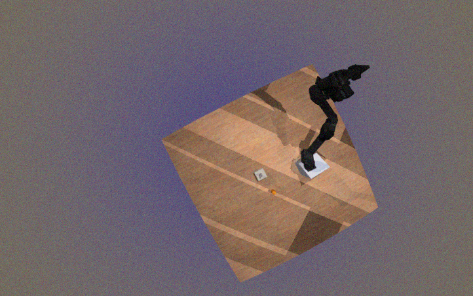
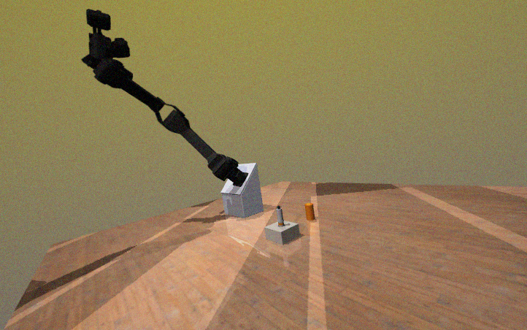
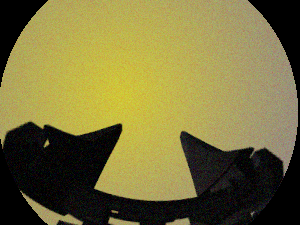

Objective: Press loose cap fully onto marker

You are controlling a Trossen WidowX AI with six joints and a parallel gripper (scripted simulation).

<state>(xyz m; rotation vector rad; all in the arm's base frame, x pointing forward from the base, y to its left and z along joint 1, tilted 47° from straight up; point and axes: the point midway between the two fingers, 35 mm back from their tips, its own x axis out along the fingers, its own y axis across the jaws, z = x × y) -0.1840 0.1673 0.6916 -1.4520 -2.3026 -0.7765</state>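
My gripper tip is now 760 mm above the orange cap, 470 mm to the right of it and 430 mm short of it. Also, from my gripper tip: grey marker: 720 mm below, 470 mm ahead, 310 mm to the left; grey holder block: 770 mm below, 470 mm ahead, 310 mm to the left.
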